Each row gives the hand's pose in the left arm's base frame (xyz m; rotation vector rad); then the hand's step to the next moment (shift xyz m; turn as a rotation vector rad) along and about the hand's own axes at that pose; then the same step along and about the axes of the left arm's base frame.
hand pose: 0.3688 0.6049 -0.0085 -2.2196 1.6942 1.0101
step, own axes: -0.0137 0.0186 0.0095 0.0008 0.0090 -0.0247
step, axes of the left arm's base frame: -0.0224 0.0094 0.0059 0.0020 -0.0164 0.0205
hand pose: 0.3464 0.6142 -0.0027 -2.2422 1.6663 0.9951
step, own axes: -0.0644 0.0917 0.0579 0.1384 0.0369 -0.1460
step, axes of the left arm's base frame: -0.1158 0.0470 0.0169 0.0466 -0.1957 0.0367
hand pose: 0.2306 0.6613 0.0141 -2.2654 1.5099 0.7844
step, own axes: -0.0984 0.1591 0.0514 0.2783 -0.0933 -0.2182
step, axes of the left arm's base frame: -0.1888 0.0375 0.0244 0.2268 -0.2869 0.0057
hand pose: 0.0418 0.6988 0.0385 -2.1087 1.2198 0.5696
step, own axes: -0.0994 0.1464 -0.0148 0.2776 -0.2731 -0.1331
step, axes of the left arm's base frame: -0.1750 -0.0050 0.0294 0.3794 -0.1594 0.0003
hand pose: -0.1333 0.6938 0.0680 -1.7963 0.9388 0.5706
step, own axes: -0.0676 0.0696 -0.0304 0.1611 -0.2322 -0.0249
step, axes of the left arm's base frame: -0.0971 -0.0194 0.0233 0.2815 -0.0291 0.0200
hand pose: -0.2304 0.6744 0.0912 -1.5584 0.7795 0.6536
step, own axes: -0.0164 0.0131 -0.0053 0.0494 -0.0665 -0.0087
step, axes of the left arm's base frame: -0.0205 -0.0042 0.0054 0.0826 -0.0103 0.0034
